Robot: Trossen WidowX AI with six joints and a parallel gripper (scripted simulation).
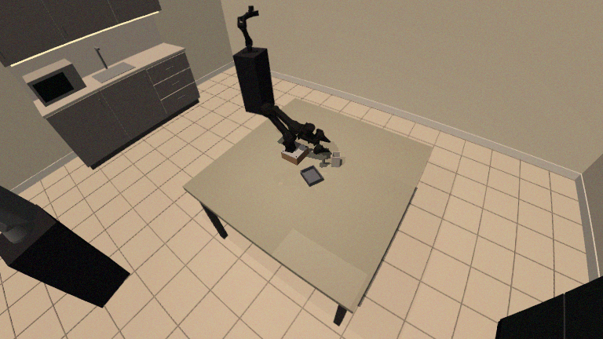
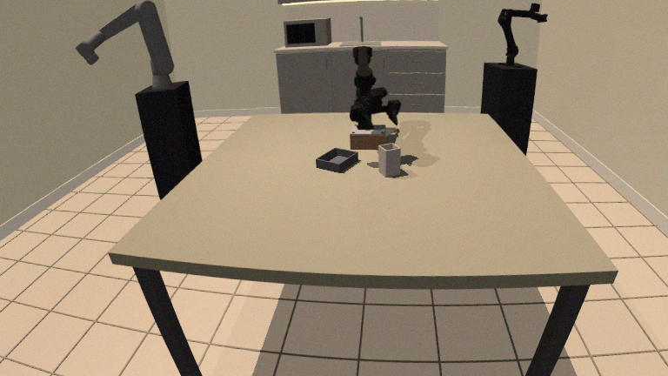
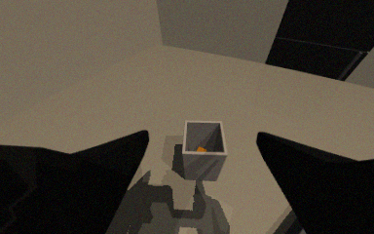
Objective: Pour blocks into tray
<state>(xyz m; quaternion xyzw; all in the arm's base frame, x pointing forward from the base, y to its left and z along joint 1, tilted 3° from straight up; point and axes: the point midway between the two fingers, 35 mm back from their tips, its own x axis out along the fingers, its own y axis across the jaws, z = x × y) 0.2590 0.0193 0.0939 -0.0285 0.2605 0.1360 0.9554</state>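
Right now the grey square cup is 130 mm below my gripper tip and 40 mm ahead of it.
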